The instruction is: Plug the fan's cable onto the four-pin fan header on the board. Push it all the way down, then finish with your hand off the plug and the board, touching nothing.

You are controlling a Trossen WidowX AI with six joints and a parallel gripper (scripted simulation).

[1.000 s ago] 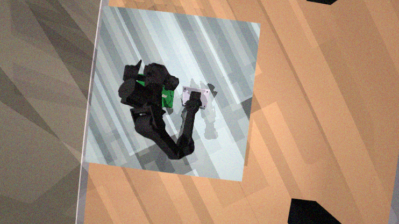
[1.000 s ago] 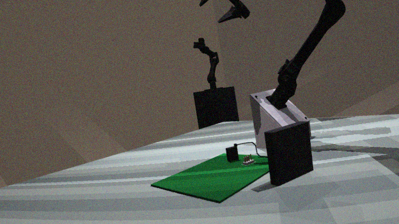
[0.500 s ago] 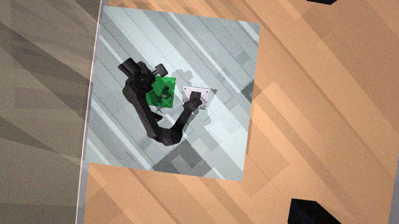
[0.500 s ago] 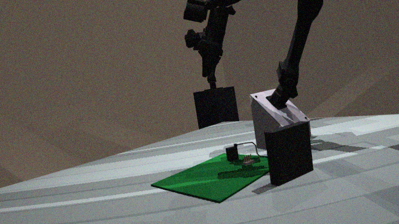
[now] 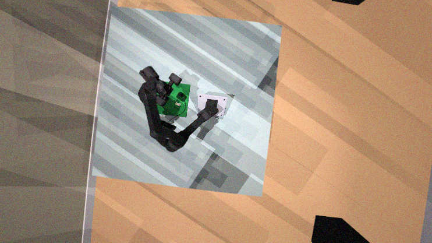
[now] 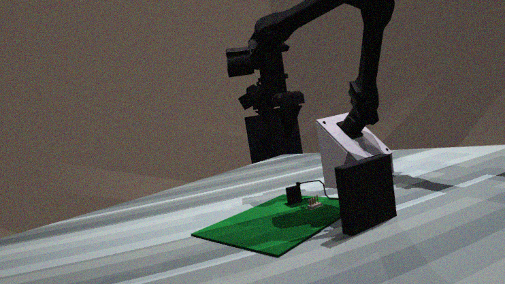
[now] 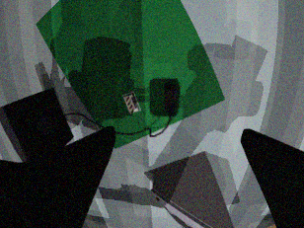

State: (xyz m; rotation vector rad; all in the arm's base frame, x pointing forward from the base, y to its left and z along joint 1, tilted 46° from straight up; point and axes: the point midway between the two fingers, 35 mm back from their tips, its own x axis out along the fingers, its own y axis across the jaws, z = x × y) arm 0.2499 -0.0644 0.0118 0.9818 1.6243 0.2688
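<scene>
Right now the fan plug is 10 mm behind my gripper tip, 10 mm to the left of it and 140 mm below it. Also, from my gripper tip: black fan (50 mm ahead, 230 mm to the left, 110 mm below); then green board (80 mm ahead, 40 mm to the left, 180 mm below); then pale four-pin header (70 mm to the left, 160 mm below).
</scene>
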